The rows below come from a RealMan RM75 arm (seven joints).
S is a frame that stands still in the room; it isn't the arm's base.
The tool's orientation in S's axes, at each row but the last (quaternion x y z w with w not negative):
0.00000, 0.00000, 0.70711, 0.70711
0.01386, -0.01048, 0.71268, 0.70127
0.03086, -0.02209, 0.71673, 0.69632
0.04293, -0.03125, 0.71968, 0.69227
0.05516, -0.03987, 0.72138, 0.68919
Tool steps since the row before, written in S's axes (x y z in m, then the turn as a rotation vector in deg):
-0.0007, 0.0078, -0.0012, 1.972, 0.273, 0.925
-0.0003, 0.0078, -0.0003, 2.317, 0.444, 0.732
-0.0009, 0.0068, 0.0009, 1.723, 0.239, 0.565
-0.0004, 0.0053, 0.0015, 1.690, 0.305, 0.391
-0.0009, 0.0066, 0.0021, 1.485, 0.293, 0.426
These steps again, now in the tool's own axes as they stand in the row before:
0.0078, 0.0007, -0.0012, 0.273, -1.972, 0.925
0.0078, 0.0002, -0.0006, 0.432, -2.321, 0.728
0.0069, 0.0007, 0.0004, 0.232, -1.723, 0.569
0.0054, 0.0002, 0.0009, 0.280, -1.695, 0.388
0.0069, 0.0006, 0.0012, 0.282, -1.489, 0.419

